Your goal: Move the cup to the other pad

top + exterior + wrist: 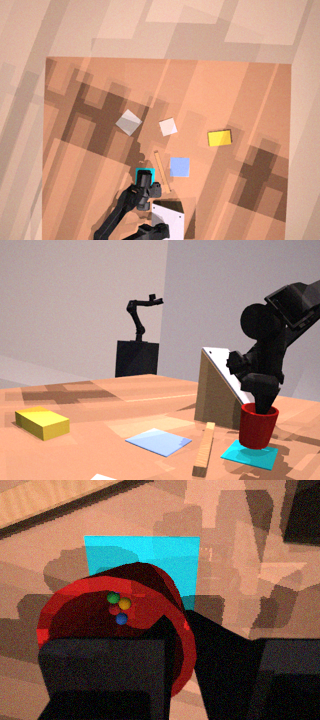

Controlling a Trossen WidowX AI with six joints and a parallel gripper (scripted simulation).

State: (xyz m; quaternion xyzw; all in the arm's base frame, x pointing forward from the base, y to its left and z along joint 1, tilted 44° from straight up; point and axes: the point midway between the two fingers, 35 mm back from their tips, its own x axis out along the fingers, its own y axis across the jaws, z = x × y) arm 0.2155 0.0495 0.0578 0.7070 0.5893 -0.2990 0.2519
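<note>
Right now the cyan pad is 30 mm ahead of my gripper tip and 70 mm below it. Round my gripper tip: red cup: 30 mm ahead; then thin wooden bar: 50 mm ahead, 90 mm to the right, 60 mm below.
</note>
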